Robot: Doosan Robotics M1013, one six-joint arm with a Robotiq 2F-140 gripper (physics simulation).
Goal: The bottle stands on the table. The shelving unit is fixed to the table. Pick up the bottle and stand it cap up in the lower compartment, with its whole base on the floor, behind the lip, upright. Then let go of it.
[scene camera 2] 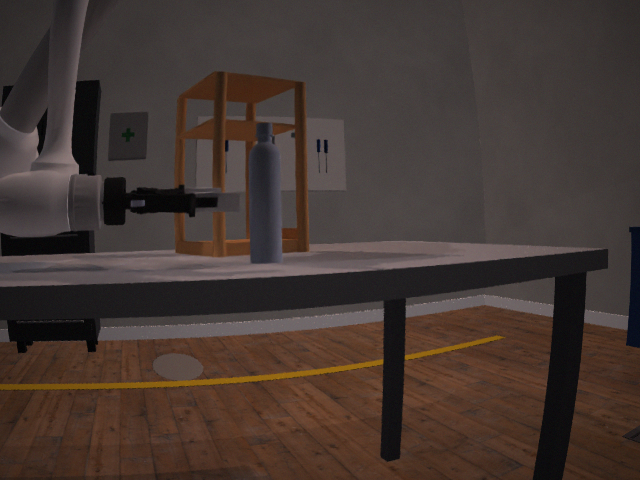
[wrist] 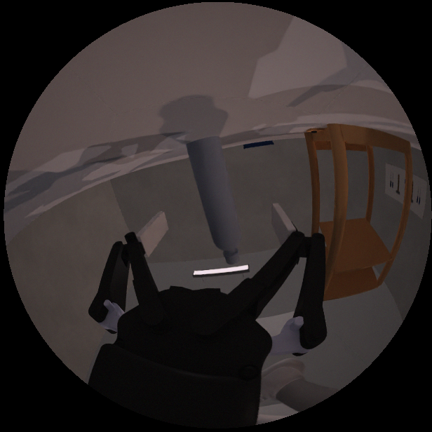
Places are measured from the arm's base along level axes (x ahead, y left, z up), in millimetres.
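Pixels of known places: gripper, fingertip midpoint: (scene camera 2: 229, 198).
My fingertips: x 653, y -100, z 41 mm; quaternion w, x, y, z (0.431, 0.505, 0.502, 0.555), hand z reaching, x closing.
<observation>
Behind a point stands the place of what it marks.
A blue-grey bottle (scene camera 2: 265, 204) @[z 29, x 707, y -122 mm] (wrist: 212, 190) stands upright, cap up, on the table (scene camera 2: 361, 258) @[z -61, x 865, y -104 mm]. My gripper (scene camera 2: 230, 201) @[z 41, x 653, y -100 mm] (wrist: 216, 216) is open and empty. It points level, at about the middle of the bottle's height, just left of it in the scene view. In the wrist view the bottle shows between the two spread finger pads, ahead of them. The orange-brown shelving unit (scene camera 2: 220, 165) @[z 117, x 651, y 88 mm] (wrist: 340, 190) stands behind the bottle in the scene view and to the right in the wrist view. The bottle and a post hide part of its lower compartment and lip.
The shelving unit's posts are near the right finger in the wrist view. A dark cabinet (scene camera 2: 87, 129) and a white tool panel (scene camera 2: 336, 155) are in the background. The table's dark front edge (scene camera 2: 310, 290) @[z -80, x 725, y -325 mm] runs below the bottle in the scene view.
</observation>
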